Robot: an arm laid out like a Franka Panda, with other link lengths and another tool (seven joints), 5 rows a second.
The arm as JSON. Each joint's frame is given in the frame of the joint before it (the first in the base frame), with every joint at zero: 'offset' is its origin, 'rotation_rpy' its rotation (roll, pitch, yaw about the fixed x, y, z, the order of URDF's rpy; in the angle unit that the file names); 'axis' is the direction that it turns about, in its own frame. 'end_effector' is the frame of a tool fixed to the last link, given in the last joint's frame.
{
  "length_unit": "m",
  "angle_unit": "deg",
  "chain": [
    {
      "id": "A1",
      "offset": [
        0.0,
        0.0,
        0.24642
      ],
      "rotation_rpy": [
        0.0,
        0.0,
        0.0
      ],
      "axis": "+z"
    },
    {
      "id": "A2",
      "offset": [
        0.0,
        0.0,
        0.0
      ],
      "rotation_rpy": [
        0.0,
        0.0,
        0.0
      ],
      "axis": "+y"
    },
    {
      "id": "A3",
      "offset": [
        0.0,
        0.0,
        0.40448
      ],
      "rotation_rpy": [
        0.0,
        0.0,
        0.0
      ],
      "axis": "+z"
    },
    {
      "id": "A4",
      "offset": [
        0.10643,
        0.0,
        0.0
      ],
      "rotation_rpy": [
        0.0,
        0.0,
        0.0
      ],
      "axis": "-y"
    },
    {
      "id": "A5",
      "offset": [
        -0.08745,
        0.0,
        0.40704
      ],
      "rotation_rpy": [
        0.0,
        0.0,
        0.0
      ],
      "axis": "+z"
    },
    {
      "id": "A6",
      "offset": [
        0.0,
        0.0,
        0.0
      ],
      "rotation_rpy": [
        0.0,
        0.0,
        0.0
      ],
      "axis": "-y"
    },
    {
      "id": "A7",
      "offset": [
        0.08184,
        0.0,
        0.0
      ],
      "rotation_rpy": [
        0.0,
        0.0,
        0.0
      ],
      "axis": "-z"
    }
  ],
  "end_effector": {
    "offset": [
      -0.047,
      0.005,
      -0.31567
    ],
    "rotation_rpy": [
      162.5,
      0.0,
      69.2
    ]
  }
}
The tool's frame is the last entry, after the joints.
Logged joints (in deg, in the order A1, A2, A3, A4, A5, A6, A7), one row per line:
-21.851, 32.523, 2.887, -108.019, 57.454, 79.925, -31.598
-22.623, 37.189, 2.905, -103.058, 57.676, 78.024, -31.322
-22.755, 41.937, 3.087, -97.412, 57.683, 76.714, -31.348
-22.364, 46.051, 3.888, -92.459, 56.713, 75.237, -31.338
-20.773, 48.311, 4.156, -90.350, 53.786, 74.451, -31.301
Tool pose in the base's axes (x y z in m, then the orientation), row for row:
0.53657, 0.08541, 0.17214, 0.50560, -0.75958, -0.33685, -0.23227
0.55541, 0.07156, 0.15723, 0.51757, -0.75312, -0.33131, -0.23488
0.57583, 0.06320, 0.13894, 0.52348, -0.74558, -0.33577, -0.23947
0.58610, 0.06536, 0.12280, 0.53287, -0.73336, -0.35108, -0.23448
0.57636, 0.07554, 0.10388, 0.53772, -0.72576, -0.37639, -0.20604
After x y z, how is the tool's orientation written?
As a quaternion, w x y z.
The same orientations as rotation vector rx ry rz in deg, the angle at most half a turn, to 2 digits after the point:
-104.99, -46.56, -32.11
-103.56, -45.56, -32.30
-102.27, -46.06, -32.85
-100.19, -47.96, -32.03
-98.94, -51.31, -28.09

